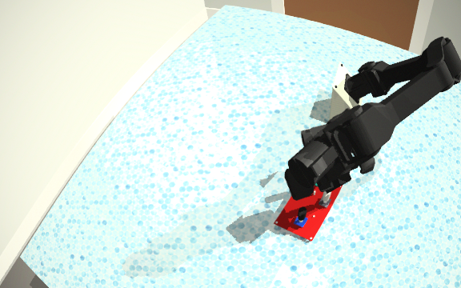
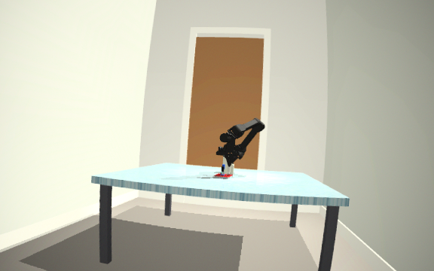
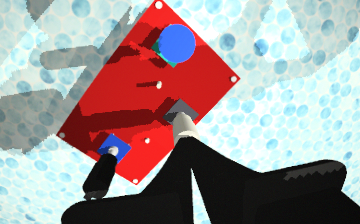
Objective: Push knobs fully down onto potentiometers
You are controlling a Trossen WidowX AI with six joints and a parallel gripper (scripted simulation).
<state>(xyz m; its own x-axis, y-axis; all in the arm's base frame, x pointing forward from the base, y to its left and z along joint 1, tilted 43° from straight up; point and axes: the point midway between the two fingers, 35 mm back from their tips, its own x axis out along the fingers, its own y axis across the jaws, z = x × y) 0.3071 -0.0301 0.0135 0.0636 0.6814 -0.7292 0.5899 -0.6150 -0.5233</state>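
My gripper tip is now 10 mm above the cream knob.
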